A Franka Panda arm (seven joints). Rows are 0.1 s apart.
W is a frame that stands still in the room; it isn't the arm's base.
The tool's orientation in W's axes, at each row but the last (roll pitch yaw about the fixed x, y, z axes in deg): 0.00, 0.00, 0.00; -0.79, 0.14, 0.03; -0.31, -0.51, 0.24; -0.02, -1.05, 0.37; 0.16, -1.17, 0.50; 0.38, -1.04, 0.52; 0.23, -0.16, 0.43; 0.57, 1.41, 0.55; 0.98, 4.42, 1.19
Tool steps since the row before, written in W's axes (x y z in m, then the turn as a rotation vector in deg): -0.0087, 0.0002, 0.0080, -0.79, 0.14, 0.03; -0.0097, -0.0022, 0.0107, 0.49, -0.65, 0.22; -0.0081, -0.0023, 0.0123, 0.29, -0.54, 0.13; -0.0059, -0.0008, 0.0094, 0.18, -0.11, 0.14; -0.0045, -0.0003, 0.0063, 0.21, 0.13, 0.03; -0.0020, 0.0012, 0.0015, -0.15, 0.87, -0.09; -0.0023, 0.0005, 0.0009, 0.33, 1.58, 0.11; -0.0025, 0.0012, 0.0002, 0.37, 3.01, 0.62; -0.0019, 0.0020, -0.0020, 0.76, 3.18, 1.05
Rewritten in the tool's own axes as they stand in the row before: -0.0087, 0.0002, 0.0080, -0.79, 0.14, 0.03; -0.0097, -0.0023, 0.0106, 0.49, -0.65, 0.21; -0.0080, -0.0023, 0.0124, 0.29, -0.54, 0.12; -0.0057, -0.0008, 0.0095, 0.18, -0.11, 0.14; -0.0044, -0.0002, 0.0064, 0.21, 0.13, 0.03; -0.0020, 0.0012, 0.0015, -0.14, 0.87, -0.09; -0.0023, 0.0005, 0.0009, 0.34, 1.58, 0.10; -0.0025, 0.0012, 0.0001, 0.38, 3.01, 0.60; -0.0017, 0.0020, -0.0022, 0.74, 3.18, 1.06
